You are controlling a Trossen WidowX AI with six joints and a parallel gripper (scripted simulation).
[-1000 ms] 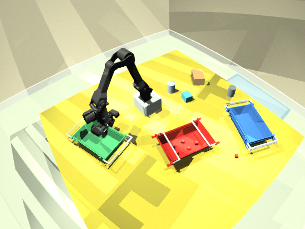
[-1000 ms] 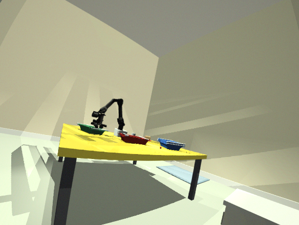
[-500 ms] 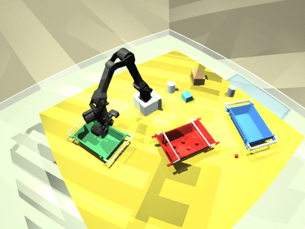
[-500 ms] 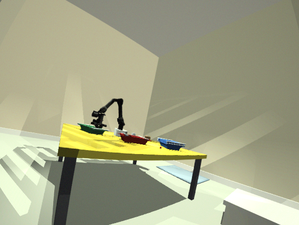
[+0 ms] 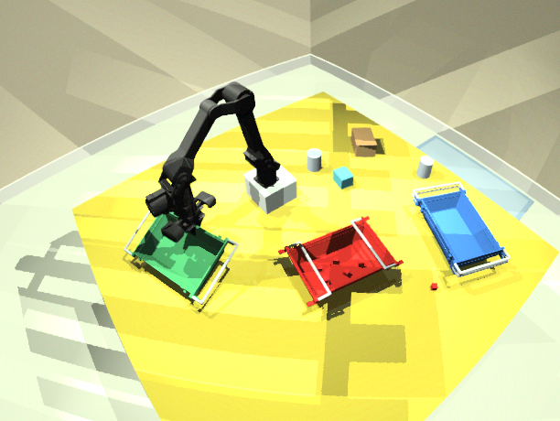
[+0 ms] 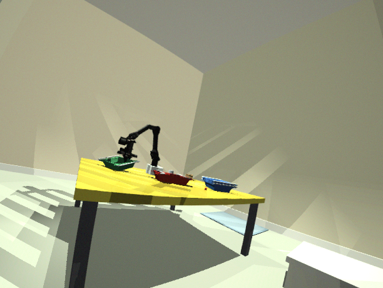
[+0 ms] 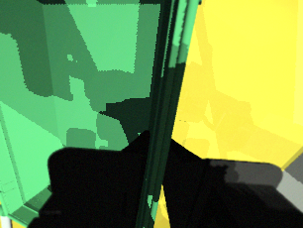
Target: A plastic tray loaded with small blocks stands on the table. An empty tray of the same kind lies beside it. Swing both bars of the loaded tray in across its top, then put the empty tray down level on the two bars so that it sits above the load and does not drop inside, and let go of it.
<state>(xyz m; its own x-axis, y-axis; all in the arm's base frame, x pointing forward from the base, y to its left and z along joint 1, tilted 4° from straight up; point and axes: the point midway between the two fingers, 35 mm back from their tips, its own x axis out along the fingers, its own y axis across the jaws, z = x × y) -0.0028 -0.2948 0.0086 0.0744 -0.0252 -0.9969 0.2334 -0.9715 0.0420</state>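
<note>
The green tray lies 20 mm ahead of my gripper tip, 80 mm to the right of it and 10 mm above it. The rest, counted from my gripper tip: brown box 70 mm ahead, 750 mm to the left, 30 mm below; then red block 630 mm ahead, 380 mm to the left, 50 mm below; then cyan cube 140 mm ahead, 530 mm to the left, 30 mm below.
</note>
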